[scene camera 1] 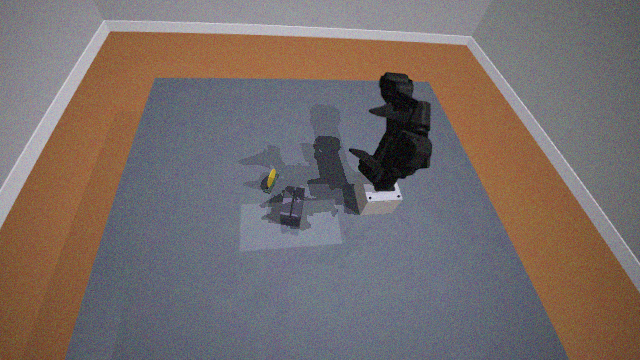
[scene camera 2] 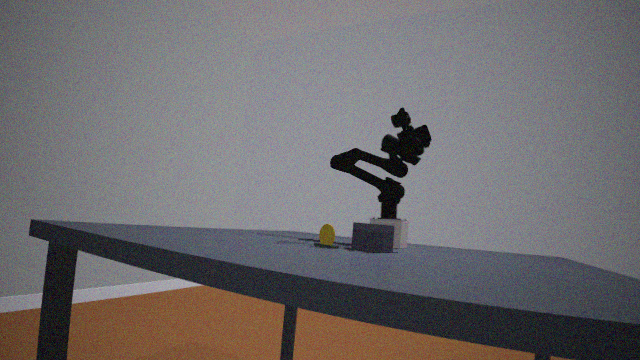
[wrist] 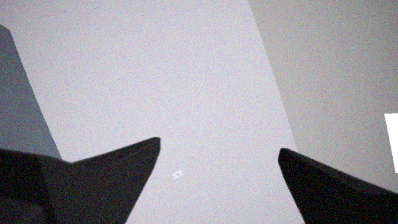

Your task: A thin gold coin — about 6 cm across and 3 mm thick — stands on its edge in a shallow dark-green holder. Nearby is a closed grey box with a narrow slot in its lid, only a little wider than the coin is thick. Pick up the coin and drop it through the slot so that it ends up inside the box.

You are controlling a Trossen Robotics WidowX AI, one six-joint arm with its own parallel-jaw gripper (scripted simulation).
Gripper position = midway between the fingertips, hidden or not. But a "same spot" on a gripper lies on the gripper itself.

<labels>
gripper: scene camera 1; scene camera 2; wrist 219, 149
same spot on gripper: [scene camera 2: 410, 141] = [scene camera 1: 370, 156]
</labels>
